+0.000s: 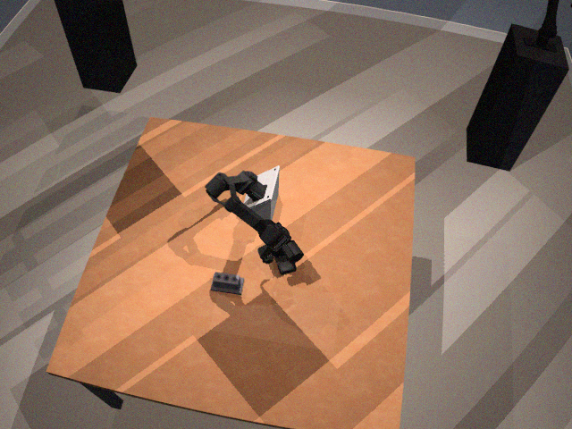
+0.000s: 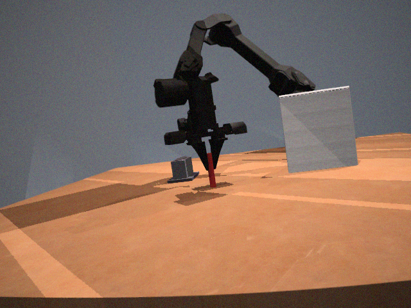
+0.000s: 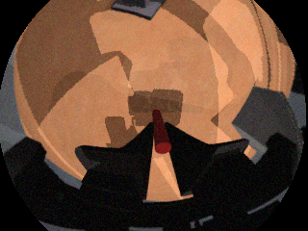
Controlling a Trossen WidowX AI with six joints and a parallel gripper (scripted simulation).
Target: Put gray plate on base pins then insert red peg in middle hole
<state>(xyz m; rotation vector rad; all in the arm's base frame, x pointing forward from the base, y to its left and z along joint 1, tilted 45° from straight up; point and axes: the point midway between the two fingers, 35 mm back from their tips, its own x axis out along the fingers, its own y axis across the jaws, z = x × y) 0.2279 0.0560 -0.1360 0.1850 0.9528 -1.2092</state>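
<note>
The gray plate is 18 cm to the right of my gripper tip and 13 cm ahead of it. The rest, counted from my gripper tip: dark base (18 cm to the right, 13 cm ahead, 3 cm below); red peg (right at my gripper tip).
</note>
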